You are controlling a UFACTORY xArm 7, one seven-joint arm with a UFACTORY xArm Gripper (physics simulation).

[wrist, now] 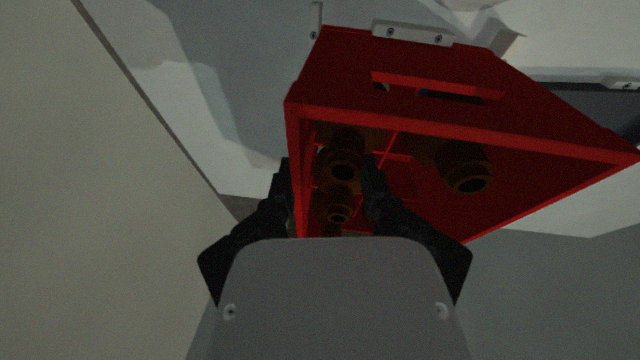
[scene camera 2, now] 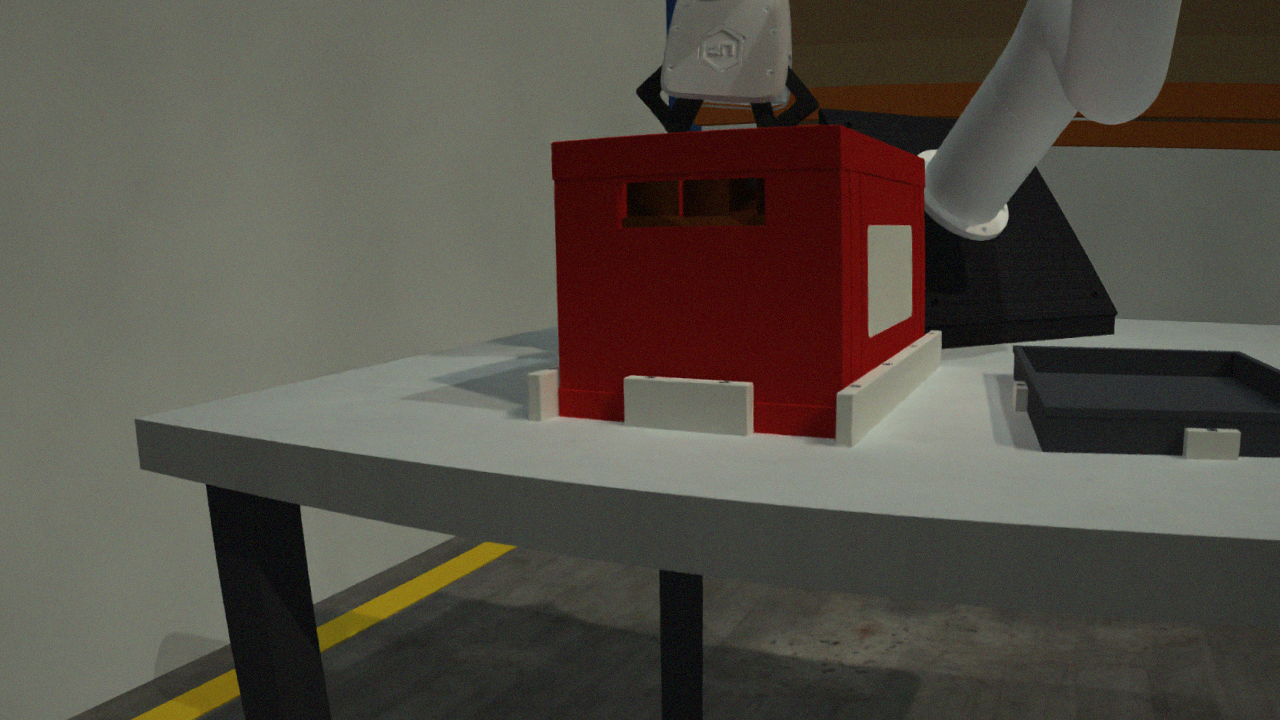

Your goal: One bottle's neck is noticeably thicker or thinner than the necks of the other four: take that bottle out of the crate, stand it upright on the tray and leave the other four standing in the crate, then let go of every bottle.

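Frame: origin at the arm's base, x left, y back, z up, level; metres.
Seen in the pictures: gripper, fingertip midpoint: (wrist: 327, 167); arm's base, link origin: (scene camera 2: 957, 196).
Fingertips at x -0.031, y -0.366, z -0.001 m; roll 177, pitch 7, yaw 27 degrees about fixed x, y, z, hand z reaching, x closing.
Pixels of each thing's top centre, then the offset from my fingertips to it. "spot": a spot on its surface instead.
- red crate, top centre: (scene camera 2: 765, 148) (wrist: 379, 234) dx +0.086, dy -0.043, dz +0.024 m
- bottle neck, surface spot: (wrist: 342, 152) spot: dx +0.000, dy +0.027, dz +0.006 m
- third neck, surface spot: (wrist: 467, 170) spot: dx +0.088, dy +0.057, dz +0.006 m
- dark tray, top centre: (scene camera 2: 1162, 372) (wrist: 538, 167) dx +0.353, dy +0.054, dz -0.126 m
- long white strip, surface spot: (scene camera 2: 895, 385) spot: dx +0.199, dy -0.049, dz -0.135 m
The red crate (scene camera 2: 698, 295) (wrist: 340, 75) stands on the table with brown bottles inside. In the wrist view one bottle neck (wrist: 342, 152) is at the upper left, another neck (wrist: 339, 197) is below it, and a third neck (wrist: 467, 170) is at the right. Others are dim or hidden, and I cannot tell which neck differs. My gripper (scene camera 2: 723, 118) (wrist: 327, 167) is over the crate, fingers partly closed but apart. The right finger is close to the upper left neck; the left finger is at the crate's side wall, apart from that neck. The dark tray (scene camera 2: 1109, 431) (wrist: 590, 102) holds no visible bottle.
White blocks (scene camera 2: 689, 405) (wrist: 412, 32) and a long white strip (scene camera 2: 895, 385) border the crate's base. A black sloped panel (scene camera 2: 1029, 277) stands behind it, near the white arm (scene camera 2: 1011, 143). A wall is at the left. The tray is right of the crate.
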